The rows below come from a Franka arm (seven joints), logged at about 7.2 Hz.
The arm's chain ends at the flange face. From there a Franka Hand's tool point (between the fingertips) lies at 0.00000 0.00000 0.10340 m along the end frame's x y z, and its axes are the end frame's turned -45 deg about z.
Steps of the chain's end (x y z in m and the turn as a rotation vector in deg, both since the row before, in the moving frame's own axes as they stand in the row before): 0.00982 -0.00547 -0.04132 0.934 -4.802 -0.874; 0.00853 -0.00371 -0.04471 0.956 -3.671 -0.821; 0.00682 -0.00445 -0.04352 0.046 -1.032 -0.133; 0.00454 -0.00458 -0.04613 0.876 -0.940 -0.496; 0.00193 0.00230 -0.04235 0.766 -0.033 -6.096
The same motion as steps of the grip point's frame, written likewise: 0.00583 -0.00420 -0.04170 4.056 -2.735 -0.874; 0.00515 -0.00247 -0.04494 3.272 -1.920 -0.821; 0.00671 0.00030 -0.04354 0.762 -0.697 -0.133; 0.00636 -0.00235 -0.04616 1.284 -0.045 -0.496; 0.00062 0.00192 -0.04236 0.565 0.518 -6.096
